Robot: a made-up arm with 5 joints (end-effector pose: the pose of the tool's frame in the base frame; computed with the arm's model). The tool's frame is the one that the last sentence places. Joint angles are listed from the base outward.
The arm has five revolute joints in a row. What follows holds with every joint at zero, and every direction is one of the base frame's.
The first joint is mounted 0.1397 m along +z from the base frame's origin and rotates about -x.
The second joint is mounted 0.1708 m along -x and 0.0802 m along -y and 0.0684 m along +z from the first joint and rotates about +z.
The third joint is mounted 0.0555 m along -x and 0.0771 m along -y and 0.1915 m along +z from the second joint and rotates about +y.
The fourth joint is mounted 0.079 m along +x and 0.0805 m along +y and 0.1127 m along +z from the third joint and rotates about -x.
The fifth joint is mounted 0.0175 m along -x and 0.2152 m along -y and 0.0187 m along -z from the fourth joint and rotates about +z.
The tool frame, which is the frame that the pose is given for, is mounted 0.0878 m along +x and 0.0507 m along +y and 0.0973 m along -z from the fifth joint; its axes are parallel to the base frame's.
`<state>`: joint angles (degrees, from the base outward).
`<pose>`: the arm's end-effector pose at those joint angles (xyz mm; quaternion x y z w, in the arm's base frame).
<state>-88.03 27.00 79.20 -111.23 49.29</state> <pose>-235.4 -187.6 205.2 -0.9623 -0.2663 -0.0558 0.0021</pose>
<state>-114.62 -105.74 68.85 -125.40 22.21</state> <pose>-15.9 -79.3 -94.8 -0.2554 -0.2331 0.7971 0.4951</pose>
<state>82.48 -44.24 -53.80 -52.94 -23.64</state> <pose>-91.3 291.7 375.1 -0.2712 -0.5366 0.1002 0.7928</pose>
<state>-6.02 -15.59 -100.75 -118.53 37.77</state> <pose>-256.5 76.3 496.2 0.3227 -0.6345 0.6800 0.1758</pose>
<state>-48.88 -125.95 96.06 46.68 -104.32</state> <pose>-524.2 -150.5 186.2 -0.1179 0.9375 -0.3220 0.0600</pose>
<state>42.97 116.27 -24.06 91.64 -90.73</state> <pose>-22.3 362.0 743.1 0.0282 -0.6013 0.2419 0.7610</pose>
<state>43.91 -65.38 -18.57 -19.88 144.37</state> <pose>-337.2 72.2 326.5 -0.4569 0.1243 0.6397 0.6055</pose>
